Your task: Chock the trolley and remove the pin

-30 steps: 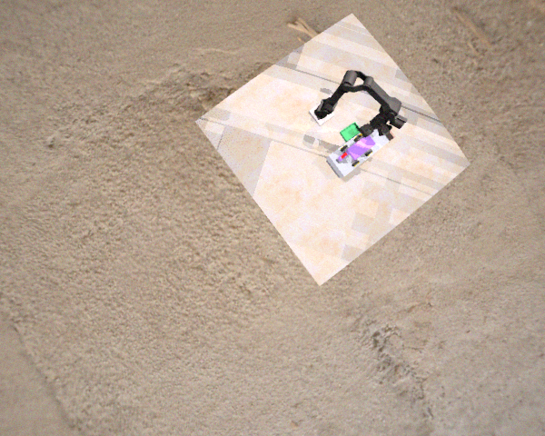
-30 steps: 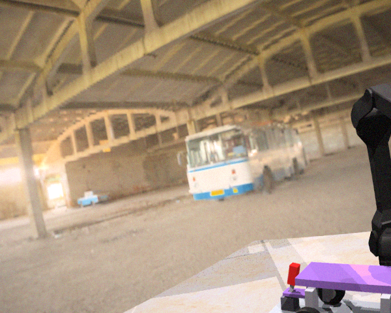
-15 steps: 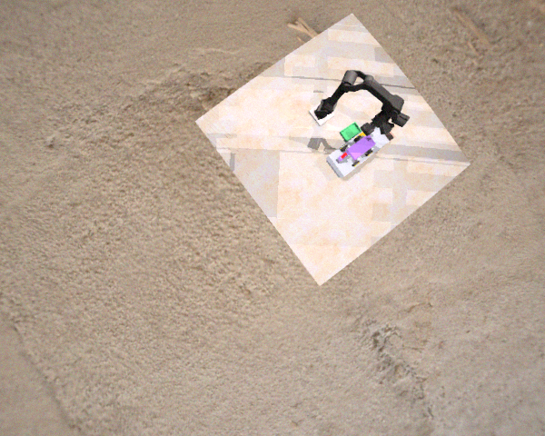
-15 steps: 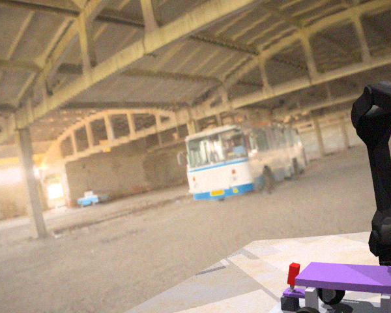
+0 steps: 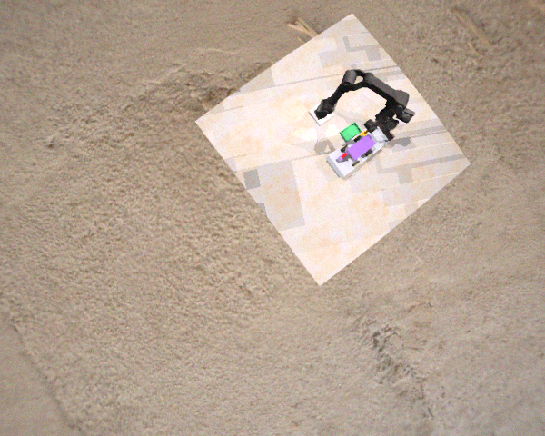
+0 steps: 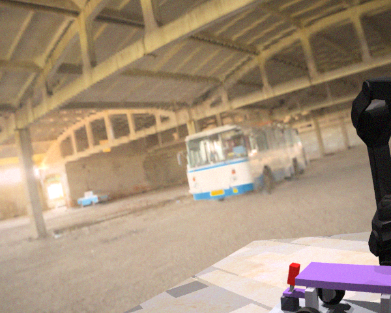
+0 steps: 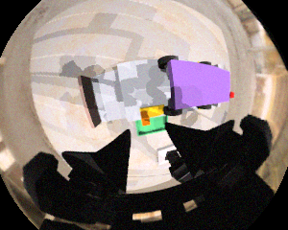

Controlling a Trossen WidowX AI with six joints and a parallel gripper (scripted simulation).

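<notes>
The red-headed stop pin is 230 mm to the right of my gripper tip, 80 mm ahead of it and 10 mm below it. From my gripper tip the other things lie so: yellow chock (60 mm below, 30 mm to the right, 10 mm ahead); then purple-decked trolley (120 mm to the right, 80 mm ahead, 30 mm below); then grey ramp (110 mm to the right, 100 mm below, 80 mm ahead).
</notes>
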